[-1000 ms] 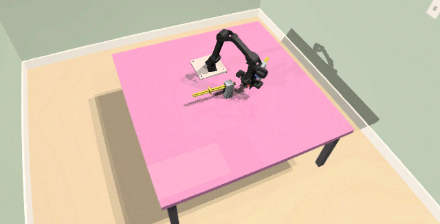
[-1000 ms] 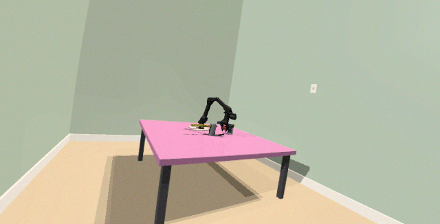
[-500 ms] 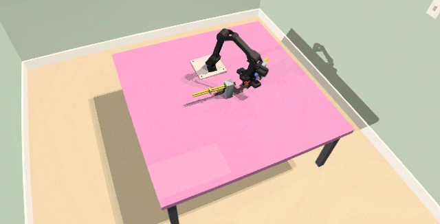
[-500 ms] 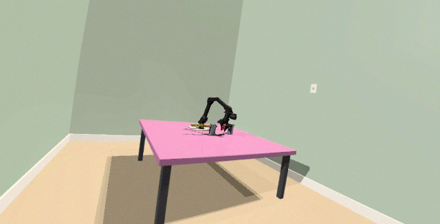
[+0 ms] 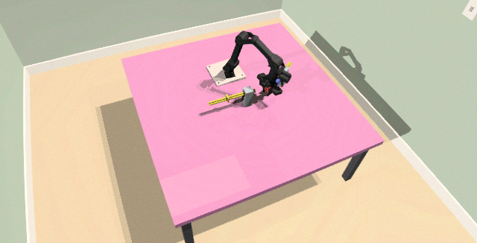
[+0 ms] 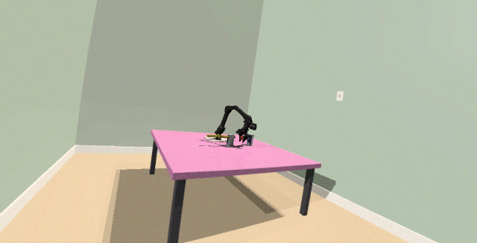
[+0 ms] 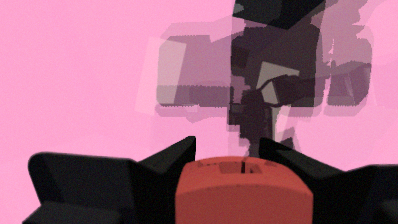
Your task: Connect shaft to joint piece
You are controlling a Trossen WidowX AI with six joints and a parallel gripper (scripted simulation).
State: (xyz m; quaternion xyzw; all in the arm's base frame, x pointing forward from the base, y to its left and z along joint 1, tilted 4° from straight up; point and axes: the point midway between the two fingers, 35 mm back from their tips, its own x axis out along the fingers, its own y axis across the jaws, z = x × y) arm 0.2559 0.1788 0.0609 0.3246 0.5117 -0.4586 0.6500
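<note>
The red square joint piece is 10 mm behind my gripper tip, 20 mm to the left of it and 40 mm above it.
</note>
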